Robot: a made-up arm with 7 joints. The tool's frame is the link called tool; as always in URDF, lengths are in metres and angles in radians. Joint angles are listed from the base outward.
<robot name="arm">
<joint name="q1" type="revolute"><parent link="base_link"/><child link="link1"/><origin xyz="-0.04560 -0.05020 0.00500"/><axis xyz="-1 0 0"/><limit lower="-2.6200" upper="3.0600"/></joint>
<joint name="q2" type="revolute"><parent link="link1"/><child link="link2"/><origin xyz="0.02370 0.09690 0.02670"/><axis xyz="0 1 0"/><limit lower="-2.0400" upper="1.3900"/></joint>
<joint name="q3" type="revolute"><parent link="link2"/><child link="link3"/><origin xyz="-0.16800 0.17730 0.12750"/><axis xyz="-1 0 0"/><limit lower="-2.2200" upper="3.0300"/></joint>
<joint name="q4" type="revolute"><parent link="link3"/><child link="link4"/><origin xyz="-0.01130 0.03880 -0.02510"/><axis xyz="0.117 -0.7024 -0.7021"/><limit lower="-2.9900" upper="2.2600"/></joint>
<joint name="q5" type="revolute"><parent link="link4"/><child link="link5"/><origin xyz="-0.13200 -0.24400 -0.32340"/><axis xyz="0 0 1"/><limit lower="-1.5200" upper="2.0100"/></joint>
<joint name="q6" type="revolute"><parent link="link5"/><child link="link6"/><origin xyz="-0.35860 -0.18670 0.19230"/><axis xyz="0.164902 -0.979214 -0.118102"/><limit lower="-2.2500" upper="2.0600"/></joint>
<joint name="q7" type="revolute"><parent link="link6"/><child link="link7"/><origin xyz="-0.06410 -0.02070 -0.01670"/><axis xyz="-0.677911 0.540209 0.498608"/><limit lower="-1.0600" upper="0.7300"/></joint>
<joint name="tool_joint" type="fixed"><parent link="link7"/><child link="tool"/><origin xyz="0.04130 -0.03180 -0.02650" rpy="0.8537 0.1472 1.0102"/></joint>
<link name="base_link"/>
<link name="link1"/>
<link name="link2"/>
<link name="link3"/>
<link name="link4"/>
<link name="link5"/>
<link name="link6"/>
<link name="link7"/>
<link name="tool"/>
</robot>
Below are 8 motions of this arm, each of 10 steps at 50 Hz.
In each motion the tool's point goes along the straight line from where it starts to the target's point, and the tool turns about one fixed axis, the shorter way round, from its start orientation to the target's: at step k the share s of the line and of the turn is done. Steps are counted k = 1, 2, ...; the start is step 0. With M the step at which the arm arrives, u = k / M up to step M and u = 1 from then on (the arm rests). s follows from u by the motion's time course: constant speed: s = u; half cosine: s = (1 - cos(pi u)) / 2; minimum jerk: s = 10 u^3 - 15 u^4 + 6 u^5.
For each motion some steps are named. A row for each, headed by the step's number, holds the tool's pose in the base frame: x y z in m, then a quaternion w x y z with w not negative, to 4 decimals.
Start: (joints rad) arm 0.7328 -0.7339 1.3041 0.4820 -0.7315 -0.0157 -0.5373
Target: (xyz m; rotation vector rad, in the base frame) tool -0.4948 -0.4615 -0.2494 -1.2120 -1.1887 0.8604
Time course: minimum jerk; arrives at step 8
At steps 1, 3, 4, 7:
1: -0.5004 -0.4253 -0.2872 0.6059 -0.5068 -0.5205 0.3240
3: -0.4989 -0.4348 -0.2773 0.5994 -0.5101 -0.5175 0.3358
4: -0.4976 -0.4431 -0.2686 0.5936 -0.5128 -0.5149 0.3459
7: -0.4949 -0.4609 -0.2500 0.5808 -0.5184 -0.5088 0.3674

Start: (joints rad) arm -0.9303 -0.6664 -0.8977 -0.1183 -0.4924 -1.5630 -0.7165
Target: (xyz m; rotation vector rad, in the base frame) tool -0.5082 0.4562 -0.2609 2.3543 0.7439 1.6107
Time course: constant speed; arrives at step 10
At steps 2, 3, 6, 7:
2: -0.5173 0.4799 -0.2154 0.0745 0.8422 0.2041 0.4934
3: -0.5161 0.4770 -0.2211 0.0773 0.8366 0.2101 0.4999
6: -0.5127 0.4681 -0.2381 0.0857 0.8193 0.2278 0.5191
7: -0.5116 0.4651 -0.2438 0.0884 0.8133 0.2337 0.5254

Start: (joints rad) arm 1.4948 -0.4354 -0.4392 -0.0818 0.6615 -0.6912 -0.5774
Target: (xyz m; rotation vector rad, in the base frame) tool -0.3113 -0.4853 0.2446 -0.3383 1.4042 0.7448
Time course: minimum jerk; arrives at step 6
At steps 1, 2, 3, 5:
1: -0.3015 -0.4890 0.2345 0.6837 -0.1410 0.6350 0.3307
2: -0.3032 -0.4883 0.2363 0.6844 -0.1428 0.6337 0.3311
3: -0.3062 -0.4872 0.2393 0.6856 -0.1459 0.6314 0.3317
5: -0.3109 -0.4854 0.2442 0.6875 -0.1508 0.6276 0.3327

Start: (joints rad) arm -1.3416 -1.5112 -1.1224 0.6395 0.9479 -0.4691 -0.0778
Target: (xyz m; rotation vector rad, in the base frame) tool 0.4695 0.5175 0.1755 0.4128 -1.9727 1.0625
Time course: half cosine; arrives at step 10
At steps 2, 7, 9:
2: 0.4496 0.5450 0.2293 0.3704 0.1958 -0.8018 0.4263
7: 0.4650 0.5238 0.1878 0.4075 0.1717 -0.7902 0.4243
9: 0.4690 0.5182 0.1770 0.4171 0.1654 -0.7869 0.4237

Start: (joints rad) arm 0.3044 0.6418 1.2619 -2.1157 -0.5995 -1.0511 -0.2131
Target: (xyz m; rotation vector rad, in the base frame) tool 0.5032 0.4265 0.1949 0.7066 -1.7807 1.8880
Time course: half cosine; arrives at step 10
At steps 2, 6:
2: 0.5059 0.4167 0.2363 0.2248 0.2495 -0.6868 0.6446
6: 0.5042 0.4228 0.2107 0.2244 0.2536 -0.6614 0.6693

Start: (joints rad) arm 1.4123 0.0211 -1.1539 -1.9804 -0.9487 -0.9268 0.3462
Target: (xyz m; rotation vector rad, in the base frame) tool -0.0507 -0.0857 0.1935 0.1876 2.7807 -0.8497
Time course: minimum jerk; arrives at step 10
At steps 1, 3, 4, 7, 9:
1: -0.0130 -0.1442 0.1727 0.0658 -0.0081 0.9772 -0.2015
3: -0.0188 -0.1351 0.1760 0.0733 0.0032 0.9737 -0.2155
4: -0.0247 -0.1260 0.1792 0.0809 0.0144 0.9699 -0.2294
7: -0.0445 -0.0953 0.1901 0.1059 0.0522 0.9540 -0.2755
9: -0.0504 -0.0862 0.1933 0.1133 0.0633 0.9485 -0.2890

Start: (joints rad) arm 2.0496 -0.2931 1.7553 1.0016 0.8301 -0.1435 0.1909
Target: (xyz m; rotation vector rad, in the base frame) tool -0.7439 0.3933 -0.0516 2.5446 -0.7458 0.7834
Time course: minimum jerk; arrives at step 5
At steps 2, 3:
2: -0.7414 0.3951 -0.0575 0.1960 0.9010 -0.2644 0.2826
3: -0.7427 0.3942 -0.0543 0.1913 0.9026 -0.2647 0.2803

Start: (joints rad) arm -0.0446 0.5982 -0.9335 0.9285 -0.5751 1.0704 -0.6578
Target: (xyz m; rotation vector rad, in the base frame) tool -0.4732 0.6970 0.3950 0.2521 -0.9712 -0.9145
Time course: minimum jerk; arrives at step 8
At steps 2, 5, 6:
2: -0.5022 0.7168 0.3094 0.7742 0.0823 -0.4984 -0.3812
5: -0.4821 0.7031 0.3687 0.7775 0.1061 -0.4646 -0.4104
6: -0.4765 0.6993 0.3851 0.7781 0.1127 -0.4550 -0.4182

